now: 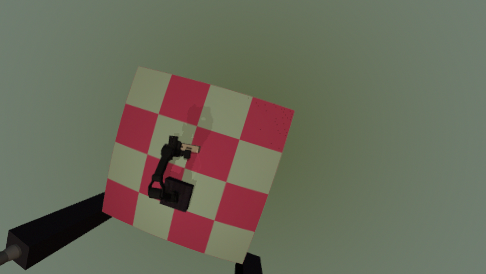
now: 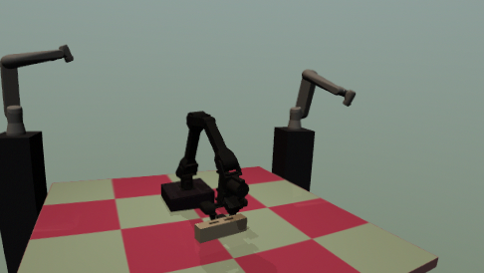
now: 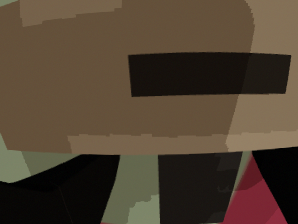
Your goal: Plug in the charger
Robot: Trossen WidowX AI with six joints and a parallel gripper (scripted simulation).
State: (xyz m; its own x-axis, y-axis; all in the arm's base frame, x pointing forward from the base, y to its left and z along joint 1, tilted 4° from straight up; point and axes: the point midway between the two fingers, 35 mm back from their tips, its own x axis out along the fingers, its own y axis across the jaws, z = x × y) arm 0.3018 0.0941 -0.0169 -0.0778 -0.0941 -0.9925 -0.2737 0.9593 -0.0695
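Now: the two-prong charger 2 cm ahead of my gripper tip and 1 cm above it.
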